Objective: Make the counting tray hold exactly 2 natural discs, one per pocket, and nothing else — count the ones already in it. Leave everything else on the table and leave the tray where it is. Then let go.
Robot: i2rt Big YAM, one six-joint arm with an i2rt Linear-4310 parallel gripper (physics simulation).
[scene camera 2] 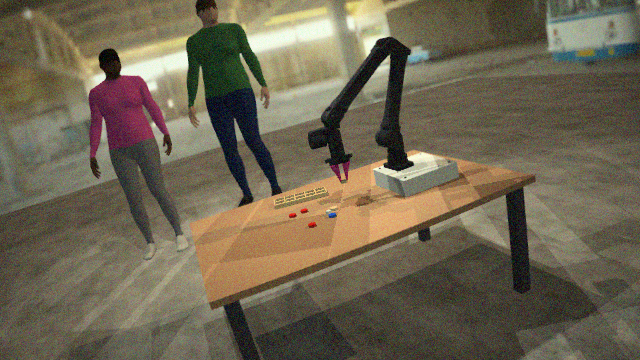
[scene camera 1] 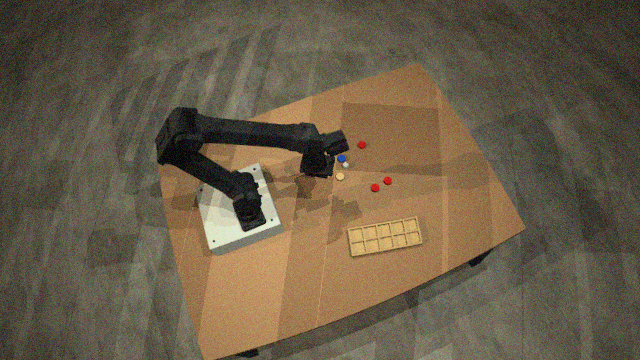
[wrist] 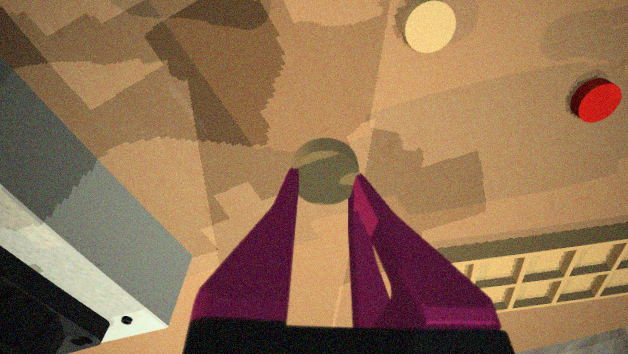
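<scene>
My gripper (scene camera 2: 343, 176) (wrist: 324, 180) is shut on a natural disc (scene camera 2: 343, 181) (wrist: 326, 187), held at the fingertips above the table between the arm's base and the tray. In scene camera 1 the fingers are hidden under the arm. Another natural disc (scene camera 1: 340, 176) (scene camera 2: 334, 208) (wrist: 430, 26) lies flat on the table beside the small white block. The counting tray (scene camera 1: 350, 243) (scene camera 2: 300, 200) (wrist: 550, 239) has two rows of square pockets. I see no disc in its pockets. Part of it shows at the right in the wrist view.
A blue disc (scene camera 1: 341, 158) (scene camera 2: 332, 215) lies beside a small white block (scene camera 1: 345, 164) (scene camera 2: 329, 213). Red discs (scene camera 1: 362, 144) (scene camera 1: 375, 187) (scene camera 1: 387, 180) lie farther out, two near the tray's side. The arm's white base (scene camera 1: 220, 225) (scene camera 2: 425, 180) stands on the table. Two people stand behind the table.
</scene>
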